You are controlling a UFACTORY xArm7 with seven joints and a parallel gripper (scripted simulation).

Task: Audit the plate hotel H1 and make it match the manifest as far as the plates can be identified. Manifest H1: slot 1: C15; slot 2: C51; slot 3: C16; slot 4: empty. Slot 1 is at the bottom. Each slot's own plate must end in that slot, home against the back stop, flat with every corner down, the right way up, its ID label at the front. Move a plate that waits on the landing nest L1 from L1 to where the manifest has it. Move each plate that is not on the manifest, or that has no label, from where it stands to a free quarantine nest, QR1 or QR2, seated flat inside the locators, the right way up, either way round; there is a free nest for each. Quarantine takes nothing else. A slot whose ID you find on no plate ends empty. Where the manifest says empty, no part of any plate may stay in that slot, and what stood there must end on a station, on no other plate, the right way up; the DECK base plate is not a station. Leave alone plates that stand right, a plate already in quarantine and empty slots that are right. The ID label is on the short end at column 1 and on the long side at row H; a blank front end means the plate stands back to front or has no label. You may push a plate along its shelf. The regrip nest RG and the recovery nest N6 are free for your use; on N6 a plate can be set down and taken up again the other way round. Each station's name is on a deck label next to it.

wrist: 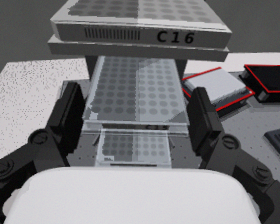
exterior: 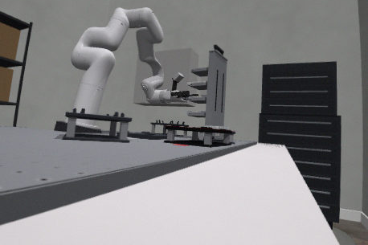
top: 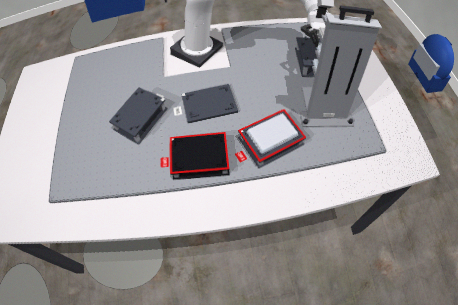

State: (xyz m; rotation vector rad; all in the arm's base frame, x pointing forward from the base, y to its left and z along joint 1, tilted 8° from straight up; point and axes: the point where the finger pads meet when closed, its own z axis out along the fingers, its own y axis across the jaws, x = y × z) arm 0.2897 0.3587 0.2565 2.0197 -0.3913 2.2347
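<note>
My gripper is now 50 mm below the plate labelled C16, 50 mm short of it and 10 mm to the left of it. From my hand the other things lie so: RG label 220 mm behind, 210 mm below, 60 mm to the left; then H1 label 210 mm below, 90 mm to the left, 30 mm ahead; then white plate 250 mm to the right, 170 mm ahead, 160 mm below.
</note>
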